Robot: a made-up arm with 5 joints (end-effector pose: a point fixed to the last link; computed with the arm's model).
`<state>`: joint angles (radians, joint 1 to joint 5).
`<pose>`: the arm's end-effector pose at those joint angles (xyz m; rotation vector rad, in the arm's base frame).
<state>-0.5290 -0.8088 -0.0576 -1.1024 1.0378</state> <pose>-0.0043 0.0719 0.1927 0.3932 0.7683 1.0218</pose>
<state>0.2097 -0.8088 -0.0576 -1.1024 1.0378</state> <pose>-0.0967 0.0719 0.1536 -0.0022 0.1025 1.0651</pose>
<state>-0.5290 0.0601 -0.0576 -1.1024 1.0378</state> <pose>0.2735 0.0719 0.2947 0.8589 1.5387 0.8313</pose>
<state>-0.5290 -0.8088 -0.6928 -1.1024 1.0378</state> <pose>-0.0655 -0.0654 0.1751 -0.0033 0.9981 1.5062</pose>
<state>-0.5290 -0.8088 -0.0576 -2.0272 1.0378</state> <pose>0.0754 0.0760 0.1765 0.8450 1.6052 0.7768</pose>
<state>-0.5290 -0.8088 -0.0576 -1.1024 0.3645</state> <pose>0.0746 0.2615 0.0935 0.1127 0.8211 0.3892</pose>
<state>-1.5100 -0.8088 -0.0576 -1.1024 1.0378</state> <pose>0.1131 0.0719 0.1346 0.9187 1.6362 0.7944</pose>
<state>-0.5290 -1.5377 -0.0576 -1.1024 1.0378</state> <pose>-0.1065 0.0719 -0.0361 0.0031 0.1114 1.0652</pose>
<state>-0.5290 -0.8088 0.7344 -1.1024 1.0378</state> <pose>0.1596 0.1485 0.2398 0.7997 0.4388 0.3836</pose>
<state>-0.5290 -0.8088 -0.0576 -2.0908 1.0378</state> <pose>0.0798 0.0762 0.1728 0.8756 1.6615 0.7528</pose>
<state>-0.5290 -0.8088 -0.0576 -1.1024 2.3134</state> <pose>0.1157 -0.3083 0.0923 0.9293 0.4604 2.1976</pose>
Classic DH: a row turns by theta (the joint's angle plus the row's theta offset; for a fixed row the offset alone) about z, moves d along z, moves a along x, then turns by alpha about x. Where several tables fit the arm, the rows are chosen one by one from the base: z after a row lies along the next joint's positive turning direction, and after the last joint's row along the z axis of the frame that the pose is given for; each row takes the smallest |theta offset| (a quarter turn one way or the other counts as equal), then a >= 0, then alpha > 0; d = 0 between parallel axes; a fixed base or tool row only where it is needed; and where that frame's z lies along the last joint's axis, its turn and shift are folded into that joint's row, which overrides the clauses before.
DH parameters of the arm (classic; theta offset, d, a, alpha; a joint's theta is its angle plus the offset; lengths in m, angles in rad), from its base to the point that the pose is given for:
base (fixed): 0 0.0538 0 1.5708
joint 1: 0.1081 0 0.2679 3.1416
joint 2: 0.1081 -0.0937 0.0064 -1.5708
joint 3: 0 -0.2162 -0.1687 -1.5708
joint 4: 0 -0.0812 0.2514 -1.5708
joint 5: -1.3145 0 -0.3452 0
tool (fixed): 1.3145 0.0426 0 0

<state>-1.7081 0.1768 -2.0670 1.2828 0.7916</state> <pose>0.1999 -0.4106 -0.1654 2.0994 -0.4715 0.4393</pose>
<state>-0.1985 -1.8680 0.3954 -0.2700 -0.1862</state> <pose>0.0487 0.2753 0.2363 0.4832 -1.3480 -0.3961</pose>
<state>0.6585 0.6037 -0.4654 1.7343 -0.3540</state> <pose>-0.2473 0.1705 0.7068 0.6940 -1.6439 0.1017</pose>
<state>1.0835 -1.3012 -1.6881 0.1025 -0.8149</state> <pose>0.1785 0.1198 -0.1890 -0.9845 -2.2266 0.5290</pose>
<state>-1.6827 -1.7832 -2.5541 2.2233 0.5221</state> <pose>-0.0225 -0.4812 -0.0178 -2.3073 1.4753 -1.5012</pose>
